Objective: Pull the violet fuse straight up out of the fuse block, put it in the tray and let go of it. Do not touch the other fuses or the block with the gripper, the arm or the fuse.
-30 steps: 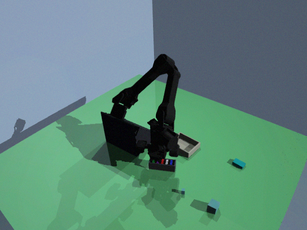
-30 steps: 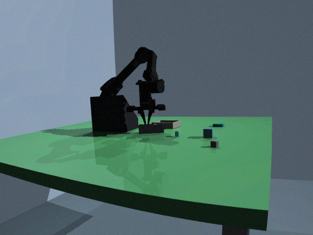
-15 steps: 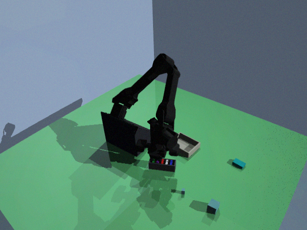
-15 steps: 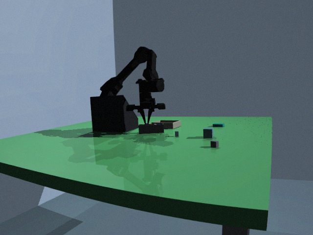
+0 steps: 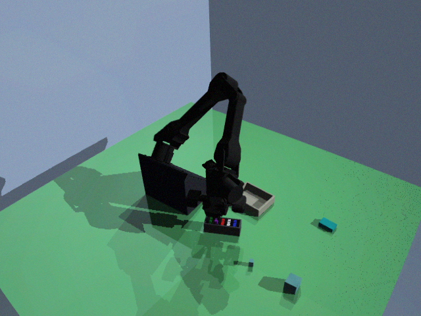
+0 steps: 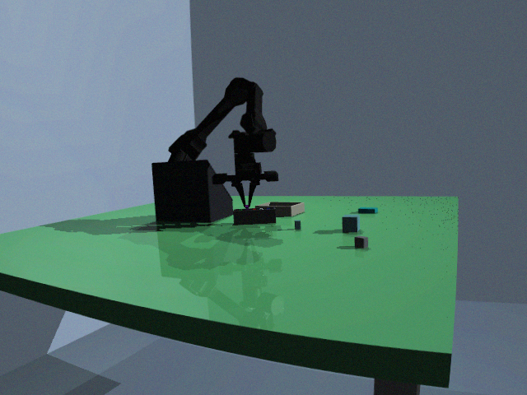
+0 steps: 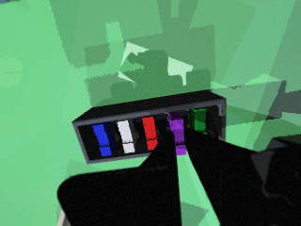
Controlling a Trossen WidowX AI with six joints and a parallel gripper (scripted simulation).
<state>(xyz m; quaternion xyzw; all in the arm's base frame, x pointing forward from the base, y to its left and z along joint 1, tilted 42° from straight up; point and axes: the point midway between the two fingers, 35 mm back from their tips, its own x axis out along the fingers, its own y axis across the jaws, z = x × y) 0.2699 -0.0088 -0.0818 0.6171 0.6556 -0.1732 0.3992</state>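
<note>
Right now my gripper tip is 2 cm past the green fuse, 1 cm to the left of it and 2 cm above it. Round my gripper tip: red fuse: 2 cm ahead, 1 cm to the left, 2 cm below; then small grey-blue block: 17 cm ahead, 8 cm to the right, 4 cm below; then violet fuse: 1 cm below.
</note>
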